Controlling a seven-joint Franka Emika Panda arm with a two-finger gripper.
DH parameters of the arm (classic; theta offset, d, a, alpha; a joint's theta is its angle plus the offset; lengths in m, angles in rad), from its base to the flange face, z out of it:
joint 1: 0 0.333 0 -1.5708
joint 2: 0 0 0 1.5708
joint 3: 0 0.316 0.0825 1.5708
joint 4: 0 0 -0.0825 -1.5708
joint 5: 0 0.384 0 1.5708
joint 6: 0 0 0.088 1.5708
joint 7: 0 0.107 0 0
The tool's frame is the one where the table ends.
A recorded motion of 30 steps. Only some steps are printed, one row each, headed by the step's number.
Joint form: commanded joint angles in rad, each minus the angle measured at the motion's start. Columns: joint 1, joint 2, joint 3, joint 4, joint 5, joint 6, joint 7.
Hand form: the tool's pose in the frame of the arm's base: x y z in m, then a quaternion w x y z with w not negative. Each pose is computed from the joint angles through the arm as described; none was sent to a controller.
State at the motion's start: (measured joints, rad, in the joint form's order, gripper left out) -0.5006 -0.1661 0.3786 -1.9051 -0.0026 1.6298 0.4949
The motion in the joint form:
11: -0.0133 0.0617 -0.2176 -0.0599 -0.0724 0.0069 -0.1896
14: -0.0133 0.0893 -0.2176 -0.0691 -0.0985 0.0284 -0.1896
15: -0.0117 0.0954 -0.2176 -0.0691 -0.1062 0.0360 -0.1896
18: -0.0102 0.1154 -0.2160 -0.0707 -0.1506 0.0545 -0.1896
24: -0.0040 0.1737 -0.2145 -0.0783 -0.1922 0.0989 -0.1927
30: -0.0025 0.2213 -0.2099 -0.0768 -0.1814 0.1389 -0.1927
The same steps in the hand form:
11: 0.4702 -0.1787 0.5010 0.04245 0.94107 -0.31580 -0.11342
14: 0.4744 -0.1836 0.4846 0.05264 0.94107 -0.31141 -0.12101
15: 0.4762 -0.1843 0.4821 0.05596 0.94162 -0.30944 -0.12024
18: 0.4800 -0.1888 0.4729 0.07588 0.94265 -0.30134 -0.12182
24: 0.4908 -0.1929 0.4425 0.09009 0.94504 -0.28530 -0.13184
30: 0.5017 -0.1923 0.4201 0.08012 0.94719 -0.28009 -0.13402

